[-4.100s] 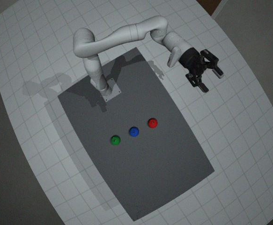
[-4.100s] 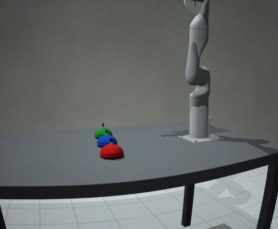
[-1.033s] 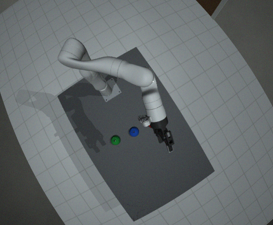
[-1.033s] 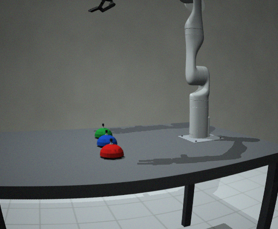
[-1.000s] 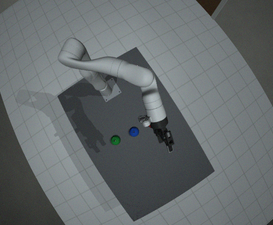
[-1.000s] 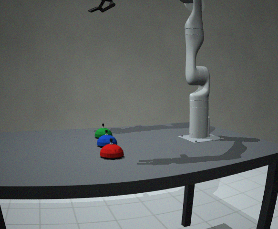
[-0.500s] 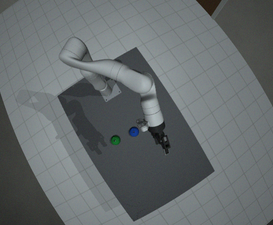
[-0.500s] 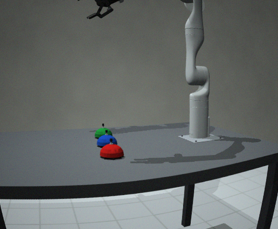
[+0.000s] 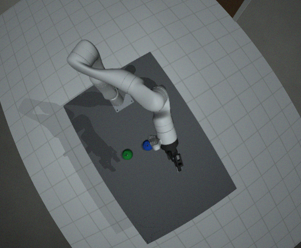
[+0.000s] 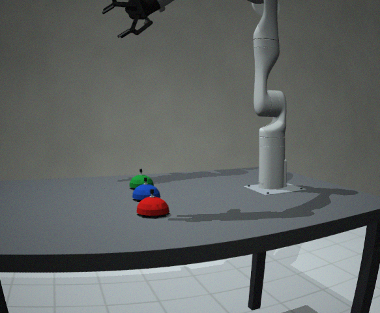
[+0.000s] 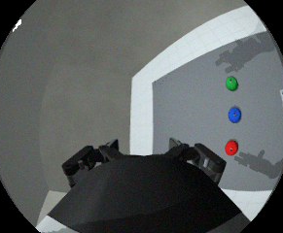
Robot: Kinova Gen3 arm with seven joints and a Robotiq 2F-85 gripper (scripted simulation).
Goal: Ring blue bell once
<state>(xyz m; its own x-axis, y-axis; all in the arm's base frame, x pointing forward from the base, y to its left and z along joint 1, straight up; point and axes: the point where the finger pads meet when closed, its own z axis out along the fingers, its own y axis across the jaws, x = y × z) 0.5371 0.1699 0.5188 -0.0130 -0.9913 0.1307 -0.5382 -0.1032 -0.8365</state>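
The blue bell is 480 mm below my hand, 110 mm behind it and 100 mm to the right of it. The rest, counted from my hand: red bell (480 mm below, 110 mm behind, 80 mm to the left); green bell (480 mm below, 270 mm to the right, 110 mm behind).
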